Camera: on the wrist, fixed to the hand. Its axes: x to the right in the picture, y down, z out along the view.
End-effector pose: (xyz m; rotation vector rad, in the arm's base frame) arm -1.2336 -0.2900 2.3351 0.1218 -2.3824 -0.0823
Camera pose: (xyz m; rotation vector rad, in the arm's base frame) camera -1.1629 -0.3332 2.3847 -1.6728 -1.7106 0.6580
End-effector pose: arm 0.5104 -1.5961 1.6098 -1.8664 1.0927 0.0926
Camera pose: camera 0.5025 -1.6452 1.6927 -0.5365 2.3742 0.8750
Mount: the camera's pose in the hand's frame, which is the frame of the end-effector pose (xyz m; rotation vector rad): -0.0126 -0.0428 -0.0857 0.0074 0.1163 1.6248
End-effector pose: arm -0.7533 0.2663 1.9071 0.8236 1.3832 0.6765
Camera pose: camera -0.8421 0.2408 1.8788 1.8946 0.5295 1.9268
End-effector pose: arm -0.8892 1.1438 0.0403 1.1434 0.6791 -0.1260
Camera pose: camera -0.9545 1.1968 -0.0073 1.4074 -0.3012 1.3089
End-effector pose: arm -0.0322 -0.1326 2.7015 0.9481 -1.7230 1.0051
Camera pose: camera 0.0371 -0.0684 2.7219 -0.7986 -2.2299 1.9124
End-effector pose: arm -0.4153 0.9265 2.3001 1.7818 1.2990 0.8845
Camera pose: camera -0.5112 0.9377 2.3029 -2.5662 0.4216 -1.6799
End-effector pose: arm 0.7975 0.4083 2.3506 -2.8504 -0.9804 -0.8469
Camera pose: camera 0.7228 0.4202 2.4107 -2.3183 1.2313 -0.6309
